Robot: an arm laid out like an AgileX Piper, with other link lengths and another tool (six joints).
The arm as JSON. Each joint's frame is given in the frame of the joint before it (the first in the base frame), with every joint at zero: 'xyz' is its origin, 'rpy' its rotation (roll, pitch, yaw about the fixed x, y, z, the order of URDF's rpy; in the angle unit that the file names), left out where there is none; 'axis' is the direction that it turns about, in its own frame. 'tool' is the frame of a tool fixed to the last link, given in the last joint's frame.
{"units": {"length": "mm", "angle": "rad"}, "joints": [
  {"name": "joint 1", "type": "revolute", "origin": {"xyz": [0.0, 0.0, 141.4]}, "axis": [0.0, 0.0, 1.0]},
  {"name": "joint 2", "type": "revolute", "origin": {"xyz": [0.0, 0.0, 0.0], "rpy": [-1.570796, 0.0, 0.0]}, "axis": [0.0, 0.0, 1.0]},
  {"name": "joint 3", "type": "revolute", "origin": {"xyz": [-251.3, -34.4, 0.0]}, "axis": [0.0, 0.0, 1.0]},
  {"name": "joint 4", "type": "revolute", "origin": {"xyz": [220.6, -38.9, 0.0], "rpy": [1.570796, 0.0, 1.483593]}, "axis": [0.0, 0.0, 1.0]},
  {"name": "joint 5", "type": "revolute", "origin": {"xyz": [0.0, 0.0, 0.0], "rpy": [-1.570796, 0.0, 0.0]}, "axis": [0.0, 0.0, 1.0]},
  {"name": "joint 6", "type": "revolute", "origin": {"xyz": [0.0, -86.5, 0.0], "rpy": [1.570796, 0.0, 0.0]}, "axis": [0.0, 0.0, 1.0]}
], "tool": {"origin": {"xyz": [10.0, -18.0, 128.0], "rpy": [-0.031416, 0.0, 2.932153]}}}
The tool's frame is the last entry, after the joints.
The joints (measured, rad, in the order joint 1, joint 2, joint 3, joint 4, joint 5, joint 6), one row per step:
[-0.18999 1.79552 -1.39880 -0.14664 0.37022 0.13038]
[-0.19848 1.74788 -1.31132 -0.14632 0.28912 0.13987]
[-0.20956 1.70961 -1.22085 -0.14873 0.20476 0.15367]
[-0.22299 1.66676 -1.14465 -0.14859 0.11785 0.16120]
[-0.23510 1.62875 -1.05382 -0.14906 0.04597 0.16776]
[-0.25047 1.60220 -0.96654 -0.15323 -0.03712 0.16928]
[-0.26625 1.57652 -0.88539 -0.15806 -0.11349 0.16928]
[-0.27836 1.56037 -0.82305 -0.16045 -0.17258 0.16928]
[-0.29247 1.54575 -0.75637 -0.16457 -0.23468 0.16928]
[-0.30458 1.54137 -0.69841 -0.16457 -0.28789 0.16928]
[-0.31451 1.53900 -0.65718 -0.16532 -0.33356 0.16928]
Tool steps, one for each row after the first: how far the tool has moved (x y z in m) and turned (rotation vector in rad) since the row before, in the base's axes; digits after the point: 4 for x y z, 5 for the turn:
[-0.0081 0.0001 0.0017 0.00354 -0.04232 -0.00318]
[-0.0089 -0.0007 -0.0034 0.00682 -0.03382 -0.00667]
[-0.0070 -0.0018 0.0046 0.00006 -0.05405 -0.00583]
[-0.0120 -0.0003 -0.0059 0.00552 -0.02012 -0.00574]
[-0.0105 -0.0015 -0.0073 -0.00137 -0.02172 -0.00320]
[-0.0108 -0.0013 -0.0063 -0.00278 -0.01993 -0.00322]
[-0.0086 -0.0006 -0.0061 0.00016 -0.01266 -0.00312]
[-0.0098 -0.0007 -0.0076 0.00035 -0.00971 -0.00370]
[-0.0089 -0.0003 -0.0097 0.00587 -0.00067 -0.00561]
[-0.0059 -0.0005 -0.0055 0.00260 -0.00733 -0.00405]

